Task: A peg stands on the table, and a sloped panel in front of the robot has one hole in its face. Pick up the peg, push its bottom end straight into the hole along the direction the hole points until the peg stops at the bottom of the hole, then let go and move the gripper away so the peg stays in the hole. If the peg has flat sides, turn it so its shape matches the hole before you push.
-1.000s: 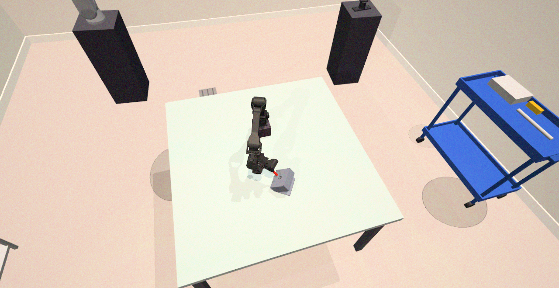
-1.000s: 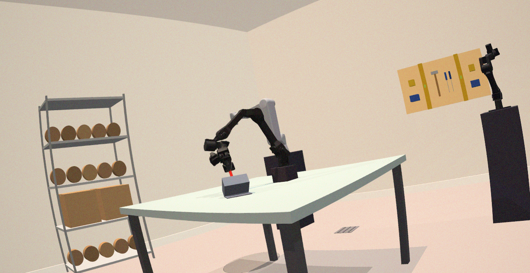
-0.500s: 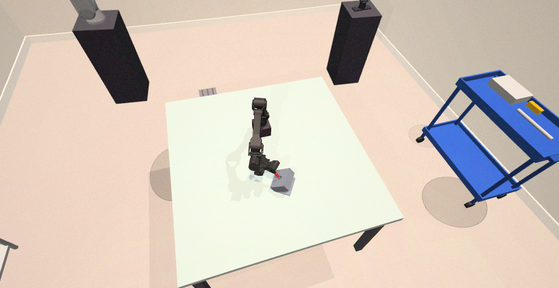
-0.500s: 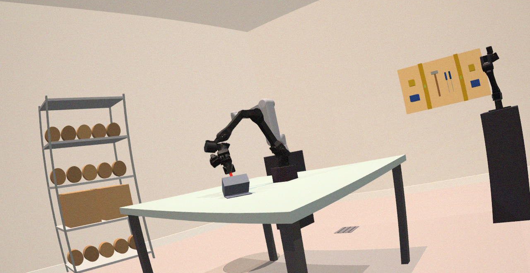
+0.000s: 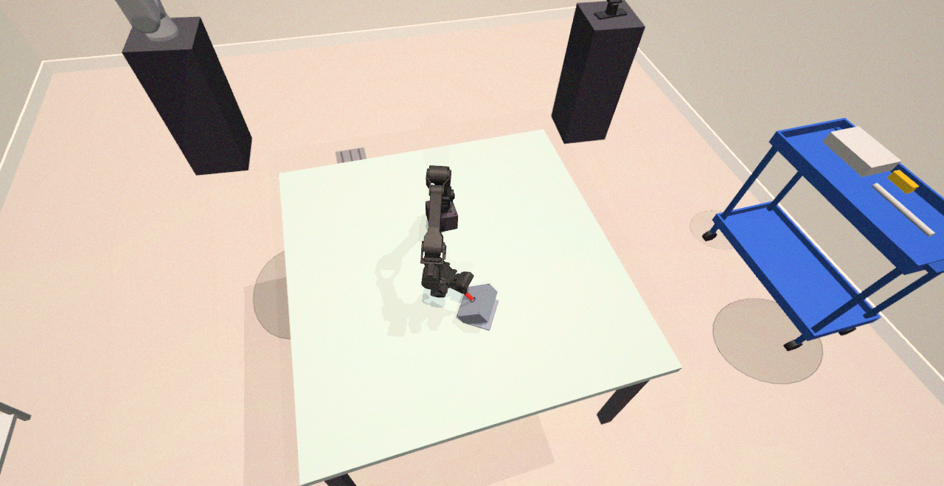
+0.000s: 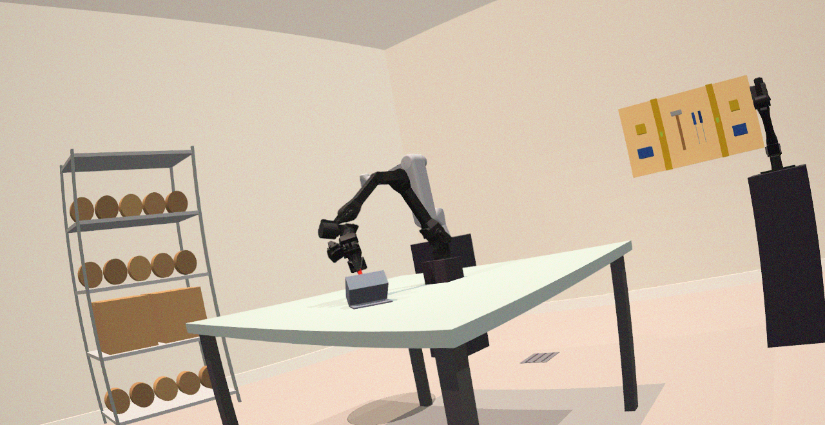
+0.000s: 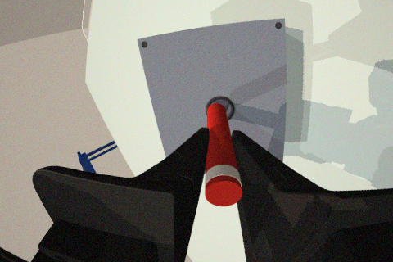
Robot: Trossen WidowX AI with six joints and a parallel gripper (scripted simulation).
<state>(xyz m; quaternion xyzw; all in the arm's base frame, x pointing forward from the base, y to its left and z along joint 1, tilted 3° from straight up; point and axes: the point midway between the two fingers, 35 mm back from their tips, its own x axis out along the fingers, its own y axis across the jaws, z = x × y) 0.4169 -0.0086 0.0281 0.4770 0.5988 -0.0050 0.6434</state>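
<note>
My gripper tip is 2 cm short of the grey sloped panel, 4 cm to the right of it and 6 cm above it. Also, from my gripper tip: red round peg 1 cm behind, 1 cm to the right, 1 cm above.
</note>
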